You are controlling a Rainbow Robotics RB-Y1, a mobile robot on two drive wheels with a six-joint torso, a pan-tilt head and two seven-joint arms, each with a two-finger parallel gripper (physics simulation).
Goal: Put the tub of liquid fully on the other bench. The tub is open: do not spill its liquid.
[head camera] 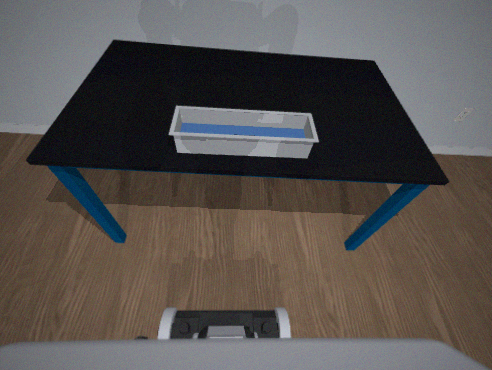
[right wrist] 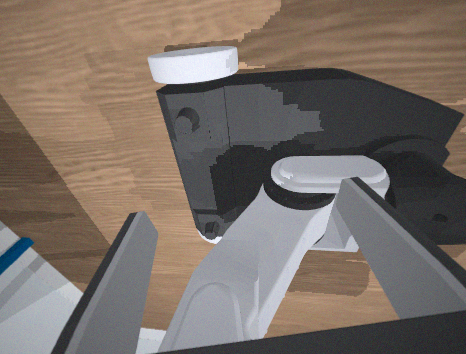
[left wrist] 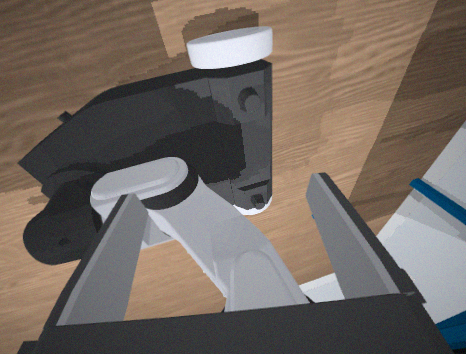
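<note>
A long, open, light grey tub with blue liquid in it stands upright on a black bench top with blue legs in the head view. It lies lengthwise across the bench, nearer the front edge, around the middle. My left gripper is open, with no object between its fingers. My right gripper is open, with no object between its fingers. Both are away from the tub, and neither shows in the head view. A second bench cannot be made out in the head view.
My own wheeled base stands on the wooden floor, a stretch of floor back from the bench. Blue bench legs stand at the left and right front. A grey wall is behind the bench.
</note>
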